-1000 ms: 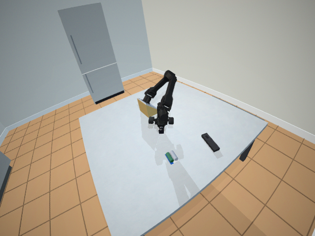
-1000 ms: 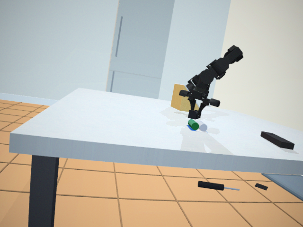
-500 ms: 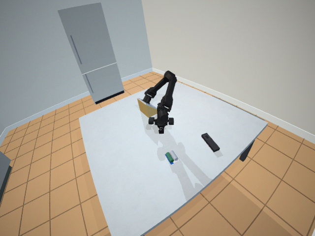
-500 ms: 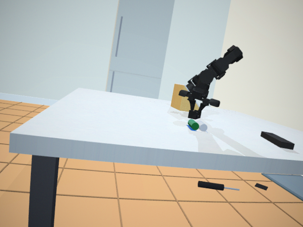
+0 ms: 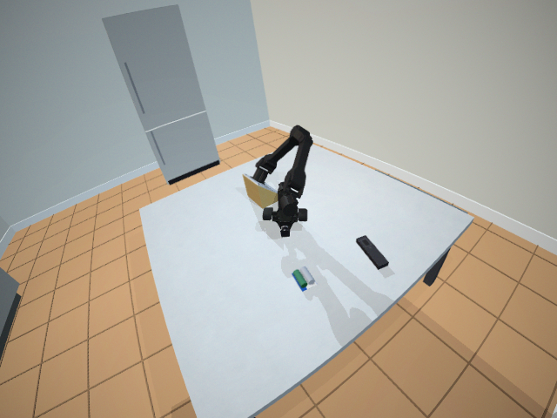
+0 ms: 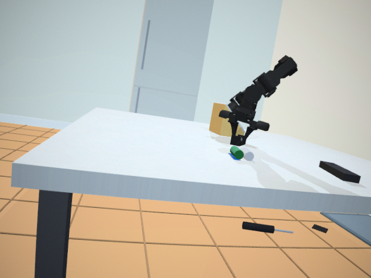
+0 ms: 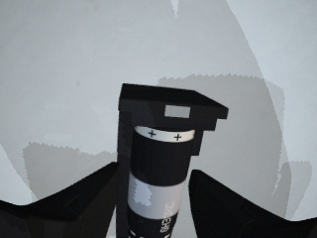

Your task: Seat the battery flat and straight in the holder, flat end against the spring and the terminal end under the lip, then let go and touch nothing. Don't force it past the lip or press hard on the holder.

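Right now the battery is 10 mm above my gripper tip. Round my gripper tip: black remote-like bar 350 mm ahead, 140 mm to the left, 10 mm above; screwdriver 310 mm ahead, 200 mm below, 20 mm to the right.
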